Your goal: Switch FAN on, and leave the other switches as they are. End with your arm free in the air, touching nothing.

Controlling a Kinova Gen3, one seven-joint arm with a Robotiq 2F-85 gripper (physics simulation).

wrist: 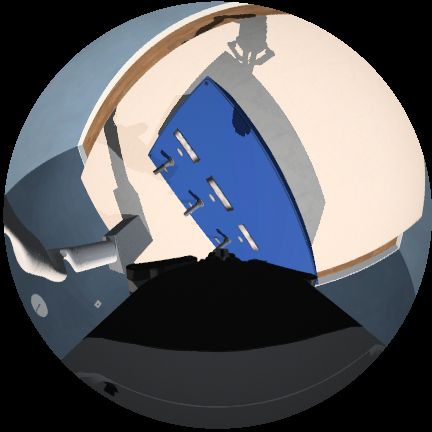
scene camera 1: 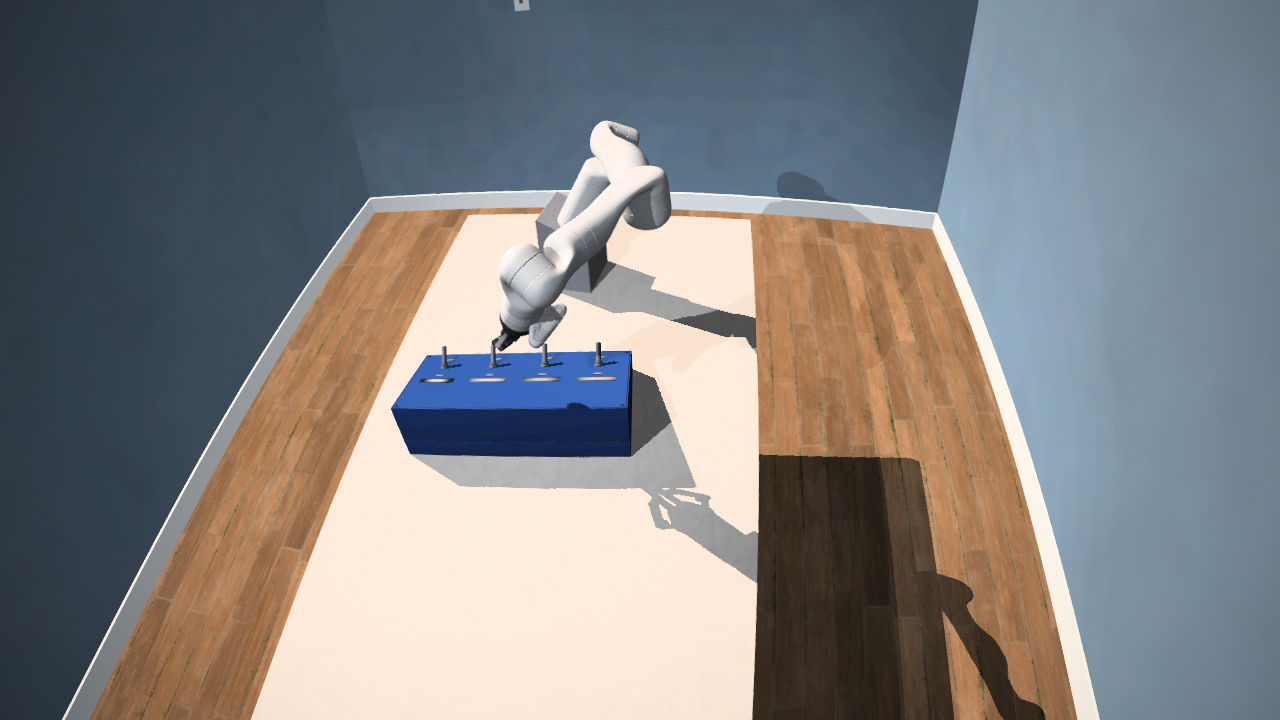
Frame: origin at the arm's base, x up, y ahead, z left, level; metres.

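Seen in the pictures: gripper, between the fingertips: (wrist: 220,256) (scene camera 1: 513,336); arm's base, origin of its link: (wrist: 111,250).
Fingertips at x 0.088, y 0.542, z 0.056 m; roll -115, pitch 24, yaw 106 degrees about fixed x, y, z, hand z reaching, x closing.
Observation:
Pixels of each thing's middle, then the offset from my fingertips to it. Level surfaces: height alone.
- blue switch box, middle of its body: (scene camera 1: 517,396) (wrist: 239,206) dy -0.031, dx -0.210, dz -0.039 m
- third lever, middle of its body: (scene camera 1: 544,353) (wrist: 191,209) dy -0.126, dx -0.162, dz +0.000 m
- right end lever, middle of its body: (scene camera 1: 598,352) (wrist: 161,167) dy -0.153, dx -0.162, dz +0.117 m
- left end lever, middle of its body: (scene camera 1: 444,355) dy -0.072, dx -0.162, dz -0.233 m
- pale mat, height of its surface: dx -0.268 m
A blue switch box (scene camera 1: 514,394) (wrist: 250,165) has several grey levers in a row along its far edge, each with a pale label plate; the lettering is too small to read, so I cannot tell which is FAN. My gripper (scene camera 1: 499,343) (wrist: 220,256) is shut and empty, low at the second lever from the left (scene camera 1: 492,357) (wrist: 223,242). Whether they touch is unclear. The third lever (scene camera 1: 545,357) (wrist: 194,206) and the right end lever (scene camera 1: 598,355) (wrist: 164,166) stand apart from the gripper. The left end lever (scene camera 1: 444,358) is hidden behind the gripper in the wrist view.
The arm (scene camera 1: 586,237) reaches from its grey pedestal (scene camera 1: 546,228) (wrist: 131,242) behind the box, over the pale mat (scene camera 1: 501,582) (wrist: 370,125). Wooden floor (scene camera 1: 841,358) lies on both sides, with blue walls around.

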